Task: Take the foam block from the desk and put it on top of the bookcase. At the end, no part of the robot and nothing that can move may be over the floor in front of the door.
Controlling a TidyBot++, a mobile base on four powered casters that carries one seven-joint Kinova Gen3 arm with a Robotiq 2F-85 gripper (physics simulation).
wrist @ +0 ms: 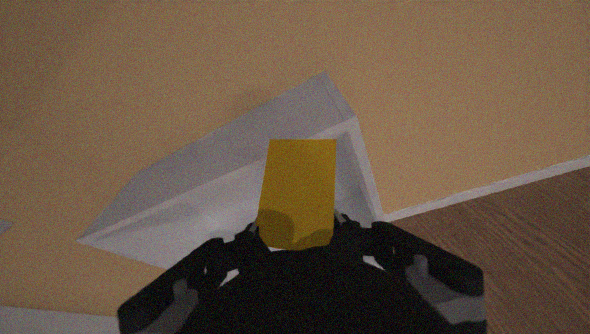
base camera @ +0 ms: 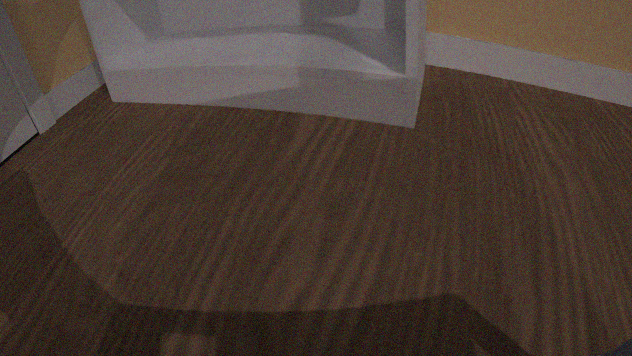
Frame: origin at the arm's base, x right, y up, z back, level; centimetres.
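Where they show: gripper, fingertip midpoint: [wrist: 297, 222].
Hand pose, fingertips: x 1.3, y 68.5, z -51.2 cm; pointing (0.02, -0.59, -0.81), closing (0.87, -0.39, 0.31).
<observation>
After its pixels a point has its place.
A yellow foam block [wrist: 300, 185] {x 3.7, y 72.5, z -51.1 cm} is held between the fingers of my gripper [wrist: 297, 222] {x 1.3, y 68.5, z -51.2 cm} in the wrist view. The gripper is shut on it, and the block points away from the camera. The white bookcase [base camera: 260, 85] {x -10.1, y -34.1, z -73.2 cm} [wrist: 240, 120] {x -0.5, y 66.4, z -95.5 cm} stands against the wall. In the base view its lower front and bottom compartment show. In the wrist view its top surface and open front show beyond the block, which hides part of its front and top edge. The block is in the air, and no contact with the bookcase shows. The desk does not show in either view.
Part of a grey-white door [base camera: 15, 120] {x -82.3, y -31.7, z -76.2 cm} shows at the left edge of the base view, left of the bookcase. Tan wall [base camera: 540, 30] {x 56.5, y -25.0, z -83.3 cm} [wrist: 450, 90] {x 63.4, y 38.9, z -80.8 cm} with a white baseboard [base camera: 525, 67] {x 53.7, y -35.3, z -83.0 cm} runs right of the bookcase. Dark shadows lie on the wooden floor [base camera: 300, 200] {x -2.8, y -39.7, z -47.1 cm} [wrist: 540, 230] {x 82.6, y -39.7, z -47.6 cm}.
</observation>
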